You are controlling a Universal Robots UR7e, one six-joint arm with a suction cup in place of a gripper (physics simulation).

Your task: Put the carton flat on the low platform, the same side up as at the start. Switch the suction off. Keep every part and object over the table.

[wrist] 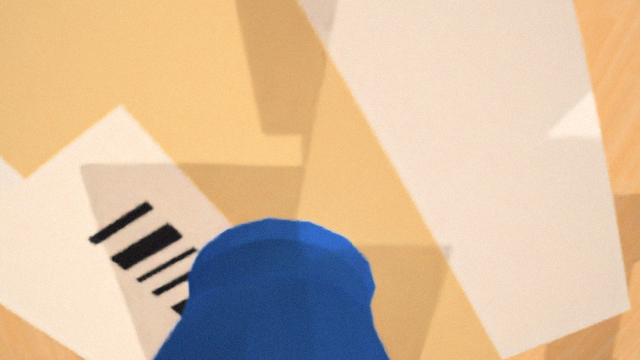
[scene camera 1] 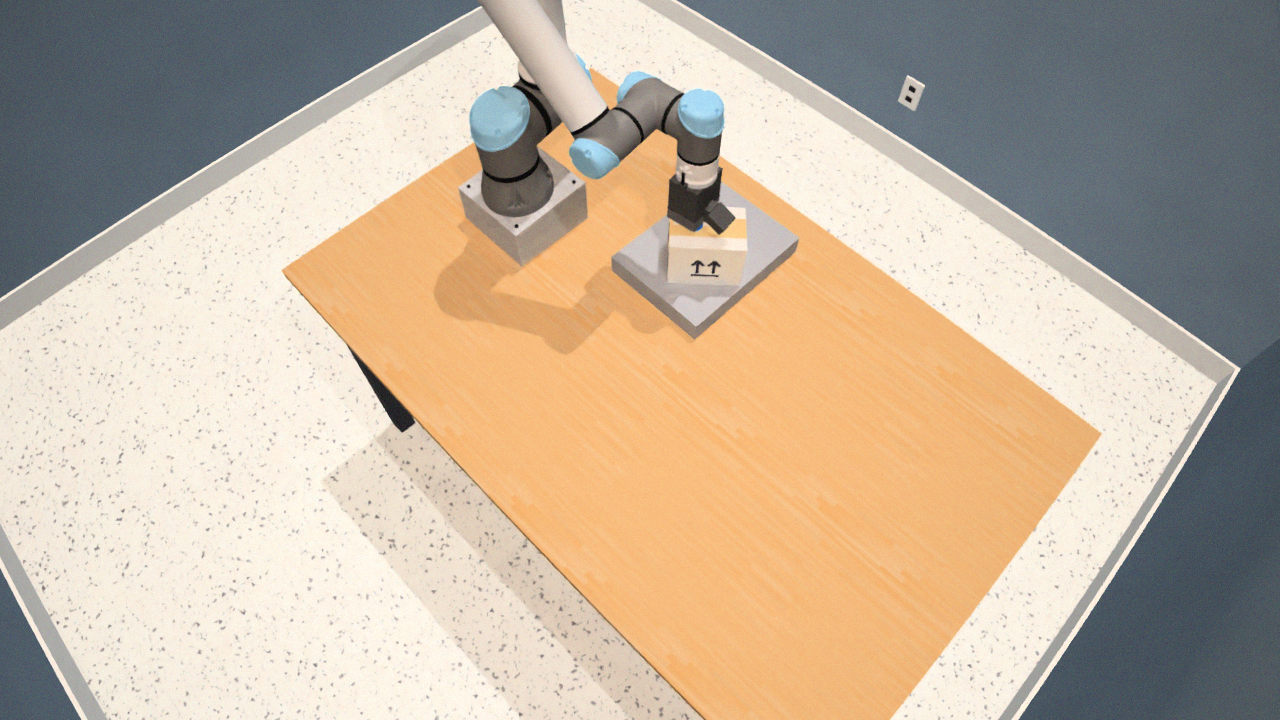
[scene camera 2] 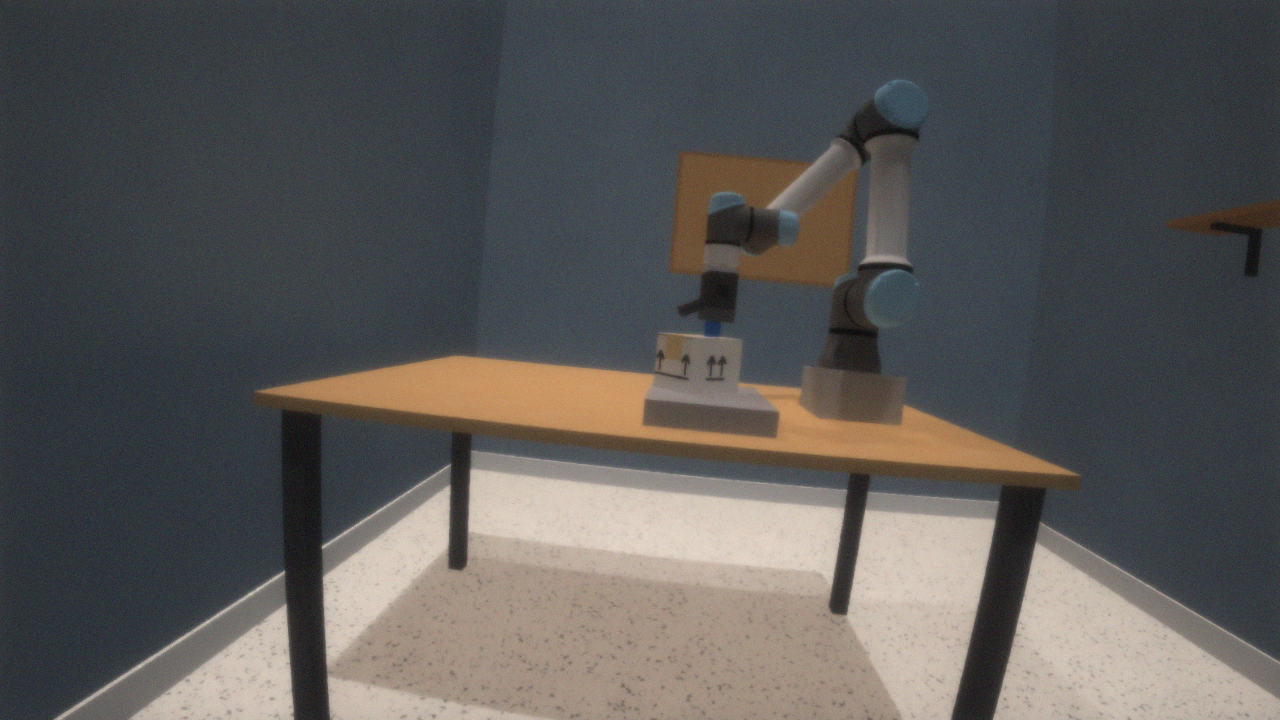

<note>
The pictures show: the suction cup, a white carton and a low grey platform.
</note>
